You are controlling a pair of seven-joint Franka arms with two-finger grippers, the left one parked.
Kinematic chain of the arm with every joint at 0, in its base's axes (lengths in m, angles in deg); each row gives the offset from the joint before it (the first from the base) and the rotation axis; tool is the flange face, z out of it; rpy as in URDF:
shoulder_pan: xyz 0 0 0.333 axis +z
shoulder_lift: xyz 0 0 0 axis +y
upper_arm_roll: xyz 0 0 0.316 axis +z
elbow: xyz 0.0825 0 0 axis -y
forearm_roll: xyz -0.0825 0 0.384 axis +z
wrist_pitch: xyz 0 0 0 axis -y
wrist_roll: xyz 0.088 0 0 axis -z
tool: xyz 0 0 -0.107 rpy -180 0 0
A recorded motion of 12 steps. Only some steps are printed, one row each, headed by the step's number.
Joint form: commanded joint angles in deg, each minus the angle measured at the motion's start. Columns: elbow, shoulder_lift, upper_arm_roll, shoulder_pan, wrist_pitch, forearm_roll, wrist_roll.
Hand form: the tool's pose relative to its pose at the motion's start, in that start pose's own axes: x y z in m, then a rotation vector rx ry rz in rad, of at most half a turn. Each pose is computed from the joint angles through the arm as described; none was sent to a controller.
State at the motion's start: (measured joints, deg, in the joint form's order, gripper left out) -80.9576 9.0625 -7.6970 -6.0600 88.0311 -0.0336 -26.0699
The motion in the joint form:
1: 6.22 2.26 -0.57 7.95 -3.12 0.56 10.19
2: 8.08 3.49 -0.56 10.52 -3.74 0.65 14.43
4: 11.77 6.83 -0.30 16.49 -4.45 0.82 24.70
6: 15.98 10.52 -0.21 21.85 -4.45 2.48 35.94
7: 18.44 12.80 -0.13 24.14 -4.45 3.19 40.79
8: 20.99 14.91 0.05 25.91 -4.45 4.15 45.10
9: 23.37 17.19 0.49 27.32 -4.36 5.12 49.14
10: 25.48 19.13 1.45 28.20 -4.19 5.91 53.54
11: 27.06 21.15 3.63 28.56 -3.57 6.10 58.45
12: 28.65 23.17 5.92 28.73 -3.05 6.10 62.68
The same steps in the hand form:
1: 0.0353 -0.0736 -0.0242 -0.0071 0.0164 0.0473
2: 0.0481 -0.0998 -0.0260 -0.0094 0.0172 0.0754
4: 0.0776 -0.1654 -0.0202 -0.0144 0.0132 0.1440
6: 0.1018 -0.2304 -0.0146 0.0051 0.0247 0.2388
7: 0.1132 -0.2604 -0.0092 0.0131 0.0272 0.2787
8: 0.1222 -0.2865 -0.0059 0.0276 0.0323 0.3157
9: 0.1313 -0.3112 0.0011 0.0438 0.0309 0.3502
10: 0.1381 -0.3336 0.0067 0.0629 0.0291 0.3928
11: 0.1452 -0.3585 0.0174 0.0820 0.0210 0.4376
12: 0.1513 -0.3810 0.0282 0.1000 0.0102 0.4738

